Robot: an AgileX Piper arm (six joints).
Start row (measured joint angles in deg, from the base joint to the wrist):
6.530 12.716 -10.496 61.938 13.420 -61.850
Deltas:
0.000 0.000 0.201 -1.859 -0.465 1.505
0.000 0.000 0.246 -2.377 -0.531 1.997
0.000 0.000 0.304 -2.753 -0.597 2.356
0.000 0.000 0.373 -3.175 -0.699 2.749
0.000 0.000 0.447 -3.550 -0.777 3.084
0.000 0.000 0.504 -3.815 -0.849 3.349
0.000 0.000 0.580 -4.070 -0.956 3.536
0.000 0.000 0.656 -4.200 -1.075 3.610
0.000 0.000 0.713 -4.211 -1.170 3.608
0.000 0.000 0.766 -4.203 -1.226 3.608
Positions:
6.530 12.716 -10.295 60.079 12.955 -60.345
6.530 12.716 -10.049 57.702 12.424 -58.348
6.530 12.716 -9.745 54.949 11.827 -55.992
6.530 12.716 -9.372 51.774 11.128 -53.243
6.530 12.716 -8.925 48.224 10.351 -50.159
6.530 12.716 -8.421 44.409 9.502 -46.810
6.530 12.716 -7.841 40.339 8.546 -43.274
6.530 12.716 -7.185 36.139 7.471 -39.664
6.530 12.716 -6.472 31.928 6.301 -36.056
6.530 12.716 -5.706 27.725 5.075 -32.448

